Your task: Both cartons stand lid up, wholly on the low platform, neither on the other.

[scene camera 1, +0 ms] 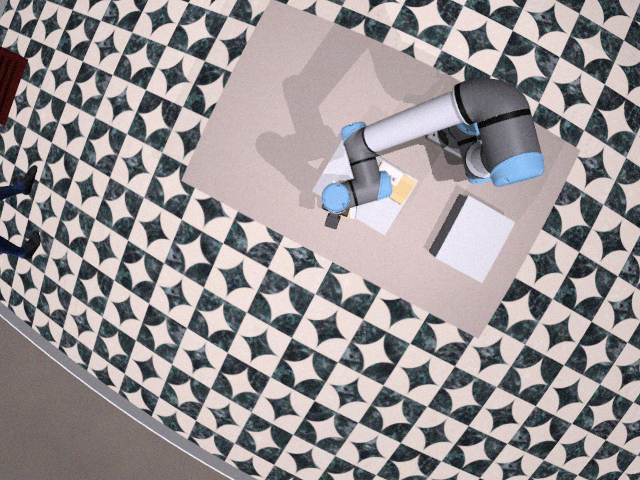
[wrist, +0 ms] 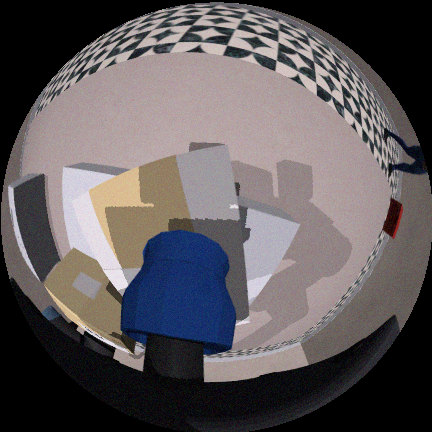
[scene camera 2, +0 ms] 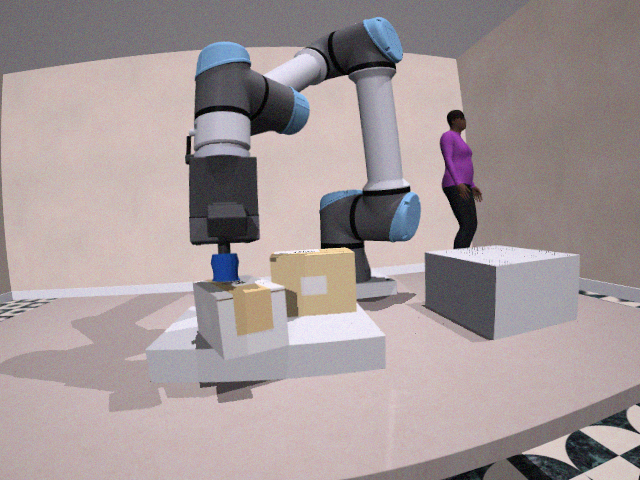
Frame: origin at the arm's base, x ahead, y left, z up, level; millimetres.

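Seen in the pictures: hand, its tool point: (wrist: 184,267) (scene camera 2: 226,280); arm's base, origin of its link: (scene camera 1: 456,128).
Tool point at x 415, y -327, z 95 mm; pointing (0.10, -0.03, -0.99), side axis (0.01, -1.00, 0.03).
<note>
Offsets run from my tool point to a thing's top centre.
A grey carton with a tan band {26 mm back, 12 mm left, 10 mm down} (scene camera 2: 240,314) (wrist: 177,197) sits tilted at the front left of the low white platform (scene camera 2: 335,341) (scene camera 1: 377,214) (wrist: 268,235). Its lower front corner hangs over the platform's edge. A tan carton with a grey label {134 mm back, 154 mm left, 13 mm up} (scene camera 2: 313,281) (wrist: 80,287) (scene camera 1: 403,189) stands upright on the platform beside it, apart from it. My blue suction cup (scene camera 2: 225,267) (wrist: 179,289) is right over the top of the grey carton, at or just above its surface, with suction off. In the overhead view my wrist hides the grey carton.
A large grey box {42 mm back, 506 mm left, 16 mm down} (scene camera 2: 501,289) (scene camera 1: 475,237) (wrist: 31,217) stands on the beige table to the right of the platform. The arm's base (scene camera 2: 370,216) is behind the platform. A person in purple (scene camera 2: 457,175) stands at the back right. The floor is tiled.
</note>
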